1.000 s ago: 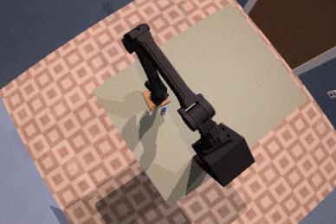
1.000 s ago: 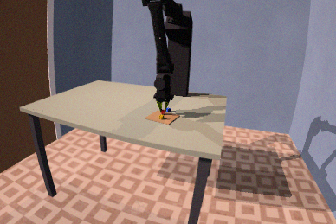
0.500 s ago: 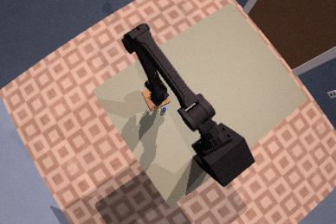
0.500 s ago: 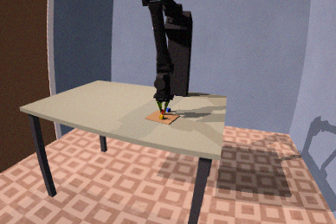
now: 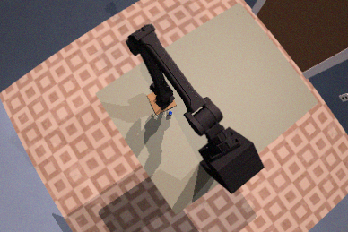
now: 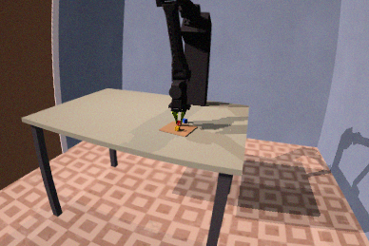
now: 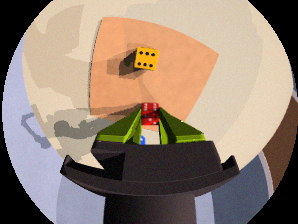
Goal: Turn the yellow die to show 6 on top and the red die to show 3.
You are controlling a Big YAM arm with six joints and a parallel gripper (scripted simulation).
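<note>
The red die lies right at my hand. Round my hand: yellow die 50 mm ahead, 40 mm to the left, 10 mm below; then blue die 70 mm behind, 10 mm to the right, 10 mm below; then orange mat 30 mm ahead, 20 mm to the left, 20 mm below.
</note>
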